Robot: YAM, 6 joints.
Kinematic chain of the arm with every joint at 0, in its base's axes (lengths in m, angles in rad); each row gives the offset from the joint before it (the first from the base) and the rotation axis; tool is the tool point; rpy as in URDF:
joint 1: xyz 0 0 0.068 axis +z
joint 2: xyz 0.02 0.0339 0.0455 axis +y
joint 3: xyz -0.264 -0.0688 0 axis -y
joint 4: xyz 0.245 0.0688 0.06 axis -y
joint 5: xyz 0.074 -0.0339 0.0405 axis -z
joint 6: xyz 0.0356 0 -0.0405 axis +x
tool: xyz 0 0 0 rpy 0 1.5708 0
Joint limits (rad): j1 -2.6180..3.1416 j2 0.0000..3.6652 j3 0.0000..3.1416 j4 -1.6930..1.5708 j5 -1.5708..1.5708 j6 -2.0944..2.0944
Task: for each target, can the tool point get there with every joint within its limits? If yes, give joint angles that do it. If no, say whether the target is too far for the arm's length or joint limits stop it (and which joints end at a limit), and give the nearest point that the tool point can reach.
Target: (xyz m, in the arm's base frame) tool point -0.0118 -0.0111 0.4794
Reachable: yes | joints 0.8208 0.3339 1.1691 -0.2834 -0.0297 0.7960
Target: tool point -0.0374 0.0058 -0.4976
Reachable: no: joint limits stop it (at a limit: joint 2) | nearest point -0.1017 0.0158 -0.3497 | short by 0.162 m
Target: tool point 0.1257 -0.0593 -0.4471
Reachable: no: joint limits stop it (at a limit: joint 2) | nearest point 0.1438 -0.0678 -0.3691 | short by 0.081 m
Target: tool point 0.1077 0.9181 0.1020
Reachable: no: too far | nearest point 0.0752 0.6414 0.1055 | short by 0.279 m
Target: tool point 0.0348 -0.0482 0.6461
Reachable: yes | joints -0.3321 1.1466 2.1962 -0.4136 1.2957 -1.6322
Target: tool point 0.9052 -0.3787 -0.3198
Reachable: no: too far | nearest point 0.5448 -0.2279 -0.1437 | short by 0.429 m
